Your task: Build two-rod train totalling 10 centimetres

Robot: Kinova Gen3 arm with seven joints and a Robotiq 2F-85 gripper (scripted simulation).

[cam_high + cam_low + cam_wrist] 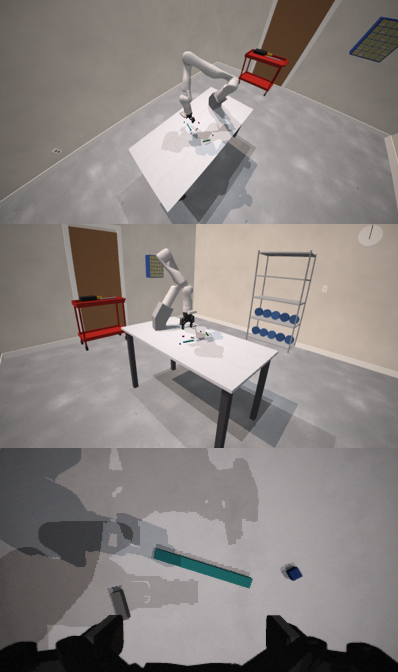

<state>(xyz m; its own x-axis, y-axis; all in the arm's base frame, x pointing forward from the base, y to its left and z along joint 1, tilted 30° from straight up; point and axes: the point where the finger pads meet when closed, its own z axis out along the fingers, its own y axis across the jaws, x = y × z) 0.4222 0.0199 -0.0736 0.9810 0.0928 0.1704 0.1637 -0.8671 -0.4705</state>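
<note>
Right now my hand is 10 cm past the magenta rod, 2 cm to the right of it and 11 cm above it. Round my hand: grey rod 3 cm behind, 8 cm to the left, 11 cm below; then turquoise rod 3 cm ahead, 11 cm below; then blue rod 3 cm ahead, 9 cm to the right, 11 cm below.
</note>
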